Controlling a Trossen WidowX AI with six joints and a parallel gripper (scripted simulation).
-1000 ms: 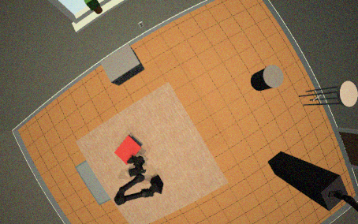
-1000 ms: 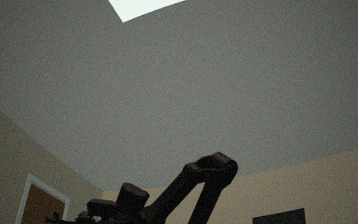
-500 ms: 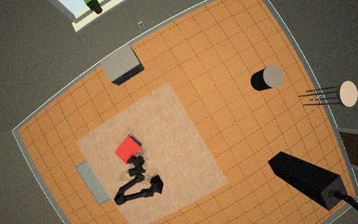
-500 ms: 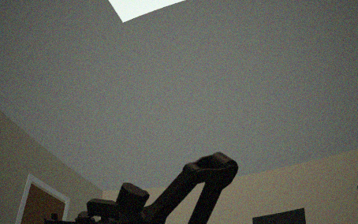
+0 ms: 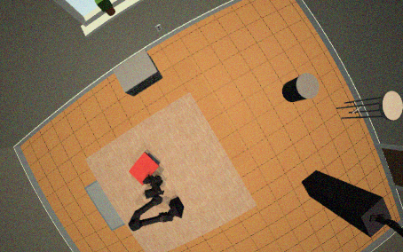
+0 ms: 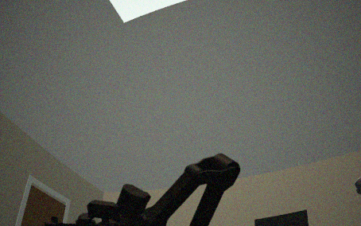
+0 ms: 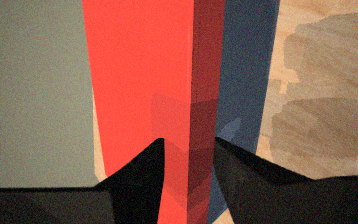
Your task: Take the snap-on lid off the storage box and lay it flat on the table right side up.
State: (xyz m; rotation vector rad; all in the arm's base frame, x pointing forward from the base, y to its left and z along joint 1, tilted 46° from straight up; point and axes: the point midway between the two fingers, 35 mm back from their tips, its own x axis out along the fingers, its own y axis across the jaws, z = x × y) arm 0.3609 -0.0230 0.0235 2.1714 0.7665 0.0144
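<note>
Right now the red lid is 80 mm ahead of my gripper tip and 20 mm to the left of it. From my gripper tip the other things lie so: blue box: 70 mm ahead, 20 mm to the left, 60 mm below.
</note>
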